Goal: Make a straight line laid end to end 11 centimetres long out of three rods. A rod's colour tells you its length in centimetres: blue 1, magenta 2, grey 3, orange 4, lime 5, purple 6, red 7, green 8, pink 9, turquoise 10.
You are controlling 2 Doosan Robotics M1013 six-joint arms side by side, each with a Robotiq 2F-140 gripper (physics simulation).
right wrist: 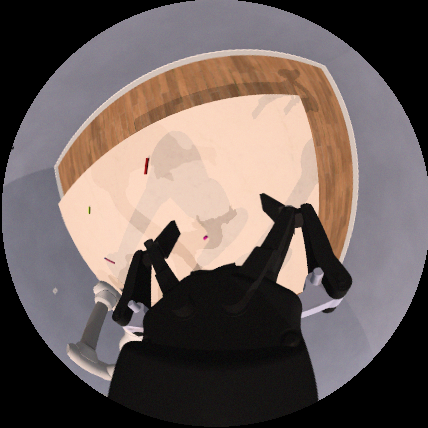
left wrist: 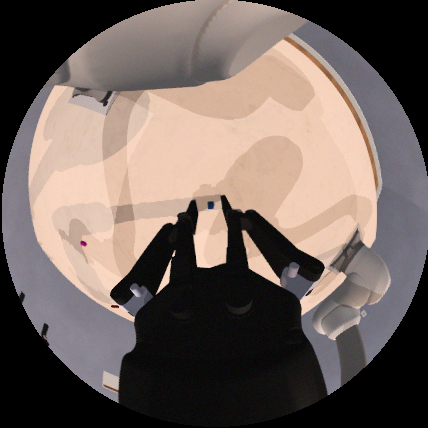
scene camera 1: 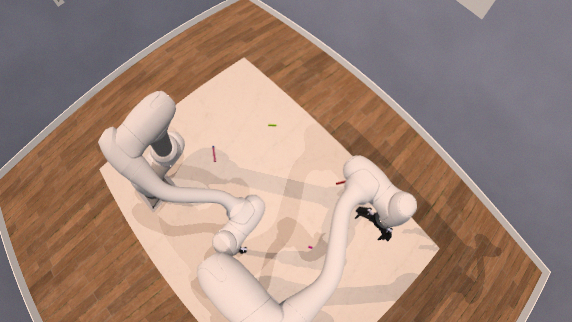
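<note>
My left gripper is open with its fingers fairly close together. A small blue rod shows between its fingertips in the left wrist view, not held. My right gripper is wide open and empty, high above the table. A short magenta rod lies between the two grippers in scene camera 1. A red rod is partly hidden by the right arm there. A lime rod and a long pink rod with a dark bluish end lie apart.
The pale table top carries shadows of both arms. The left arm reaches in from the left and the right arm from the bottom; they come close together near the left gripper. Wooden floor surrounds the table.
</note>
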